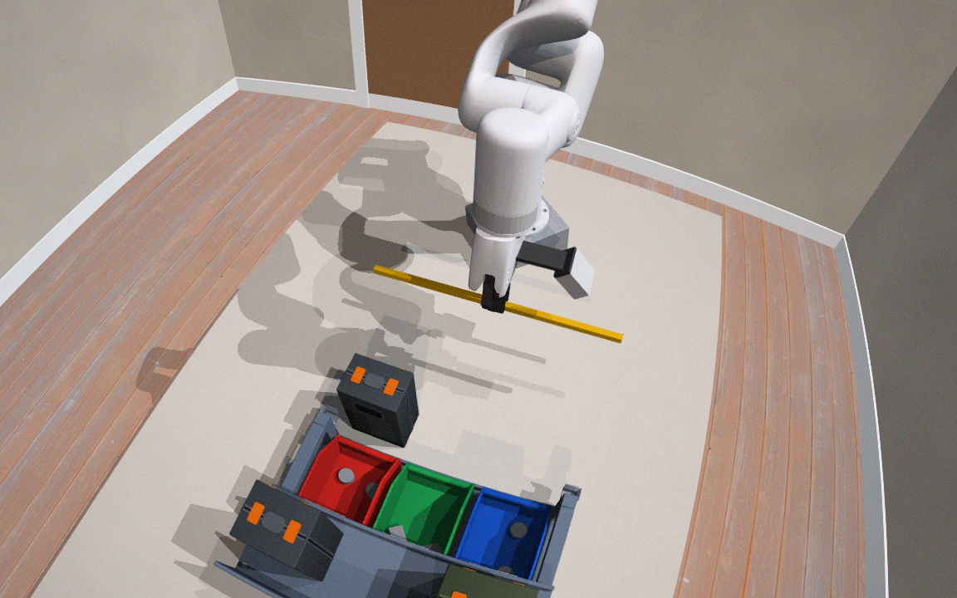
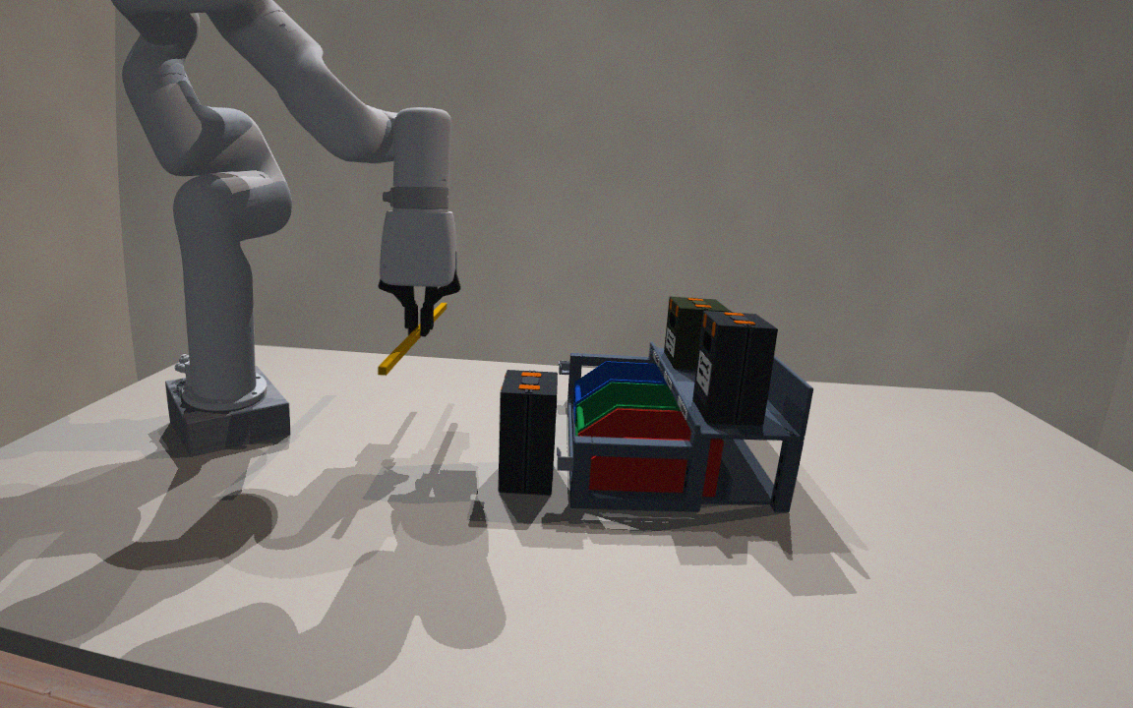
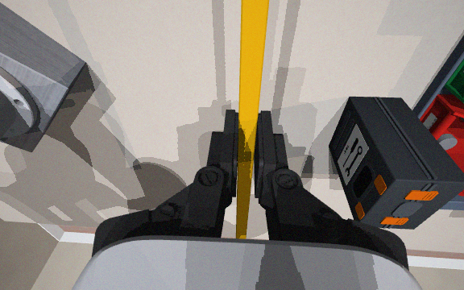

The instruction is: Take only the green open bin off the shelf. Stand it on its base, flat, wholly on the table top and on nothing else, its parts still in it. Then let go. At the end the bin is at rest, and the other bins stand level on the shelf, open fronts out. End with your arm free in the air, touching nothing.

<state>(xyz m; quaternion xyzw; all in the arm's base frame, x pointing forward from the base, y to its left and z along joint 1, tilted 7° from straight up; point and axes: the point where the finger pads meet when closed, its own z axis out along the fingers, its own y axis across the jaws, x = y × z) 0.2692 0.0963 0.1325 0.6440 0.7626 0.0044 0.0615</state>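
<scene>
The yellow bar lies 2 cm below my hand. Also, from my hand: green bin (31 cm ahead, 5 cm to the left, 13 cm below); blue bin (29 cm ahead, 16 cm to the left, 13 cm below); black case (18 cm ahead, 9 cm to the right, 11 cm below).
</scene>
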